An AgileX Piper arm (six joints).
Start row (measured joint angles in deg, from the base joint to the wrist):
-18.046 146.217 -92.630 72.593 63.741 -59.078
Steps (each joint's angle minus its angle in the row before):
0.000 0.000 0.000 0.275 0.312 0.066
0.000 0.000 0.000 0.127 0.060 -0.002
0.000 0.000 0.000 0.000 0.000 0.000
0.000 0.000 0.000 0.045 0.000 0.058
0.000 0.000 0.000 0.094 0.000 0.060
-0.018 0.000 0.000 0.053 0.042 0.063
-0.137 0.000 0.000 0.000 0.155 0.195
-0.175 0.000 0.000 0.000 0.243 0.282
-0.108 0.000 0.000 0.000 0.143 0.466
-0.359 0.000 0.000 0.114 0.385 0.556
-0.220 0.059 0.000 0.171 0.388 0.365
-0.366 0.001 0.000 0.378 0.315 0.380
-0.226 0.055 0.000 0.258 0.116 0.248
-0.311 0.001 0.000 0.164 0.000 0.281
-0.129 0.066 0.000 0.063 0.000 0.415
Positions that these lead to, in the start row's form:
-18.046 146.217 -92.630 72.868 64.053 -59.012
-18.046 146.217 -92.630 72.995 64.113 -59.014
-18.046 146.217 -92.630 72.995 64.113 -59.014
-18.046 146.217 -92.630 73.040 64.113 -58.956
-18.046 146.217 -92.630 73.134 64.113 -58.896
-18.064 146.217 -92.630 73.187 64.155 -58.833
-18.201 146.217 -92.630 73.187 64.310 -58.638
-18.376 146.217 -92.630 73.187 64.553 -58.356
-18.484 146.217 -92.630 73.187 64.696 -57.890
-18.843 146.217 -92.630 73.301 65.081 -57.334
-19.063 146.276 -92.630 73.472 65.469 -56.969
-19.429 146.277 -92.630 73.850 65.784 -56.589
-19.655 146.332 -92.630 74.108 65.900 -56.341
-19.966 146.333 -92.630 74.272 65.900 -56.060
-20.095 146.399 -92.630 74.335 65.900 -55.645

